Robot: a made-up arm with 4 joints.
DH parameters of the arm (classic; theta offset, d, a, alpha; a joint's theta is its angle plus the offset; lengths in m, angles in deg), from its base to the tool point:
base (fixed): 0 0.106 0 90
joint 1: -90 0.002 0.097 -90
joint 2: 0 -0.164 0.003 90
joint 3: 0 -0.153 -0.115 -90
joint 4: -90 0.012 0.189 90
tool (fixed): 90 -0.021 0 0
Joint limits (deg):
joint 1: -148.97..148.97
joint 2: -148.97..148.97
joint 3: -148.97..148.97
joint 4: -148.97..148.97
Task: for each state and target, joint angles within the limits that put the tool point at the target. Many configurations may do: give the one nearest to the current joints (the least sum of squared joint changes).
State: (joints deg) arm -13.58 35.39 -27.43 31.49
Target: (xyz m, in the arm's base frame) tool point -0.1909 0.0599 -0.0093
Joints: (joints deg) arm -4.04 15.25 -37.44 51.38
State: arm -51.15 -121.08 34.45 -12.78
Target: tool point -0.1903 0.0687 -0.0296
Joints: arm -0.75 -144.71 26.07 4.18
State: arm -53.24 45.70 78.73 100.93
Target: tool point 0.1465 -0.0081 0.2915
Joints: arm -75.16 90.00 82.35 128.09
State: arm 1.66 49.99 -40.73 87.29
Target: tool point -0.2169 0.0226 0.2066
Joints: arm 3.68 98.09 -52.04 99.77
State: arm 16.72 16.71 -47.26 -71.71
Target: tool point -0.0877 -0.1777 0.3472
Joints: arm -20.42 58.60 2.69 -97.87
